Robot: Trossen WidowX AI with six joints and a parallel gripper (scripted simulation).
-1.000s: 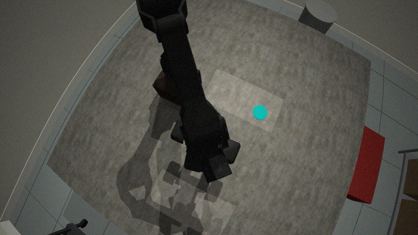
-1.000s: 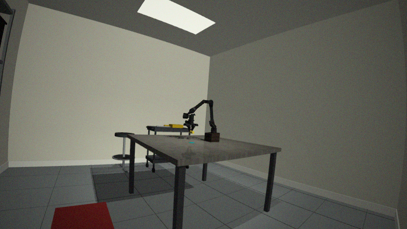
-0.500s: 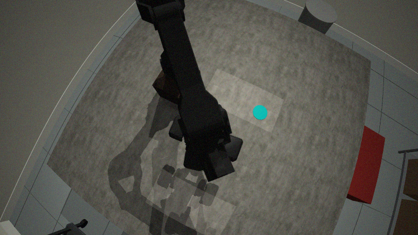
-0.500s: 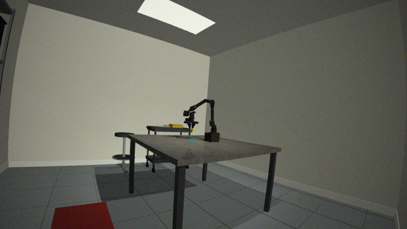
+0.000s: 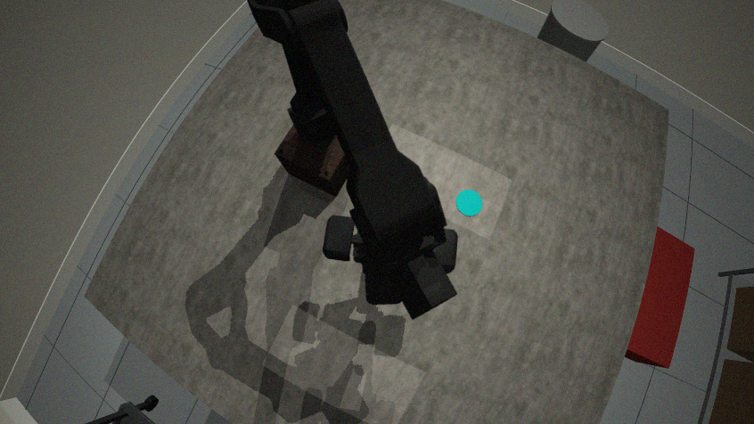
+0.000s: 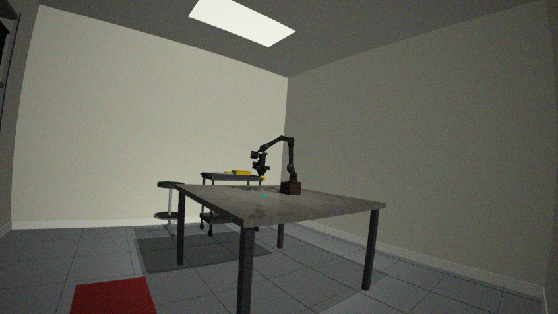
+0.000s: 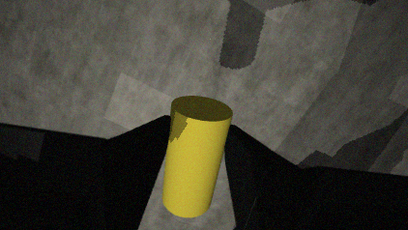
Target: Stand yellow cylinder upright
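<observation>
The yellow cylinder is 10 mm behind my gripper tip and 20 mm to the left of it. The rest, counted from my gripper tip: cyan circle 100 mm ahead, 190 mm to the left, 130 mm below.
</observation>
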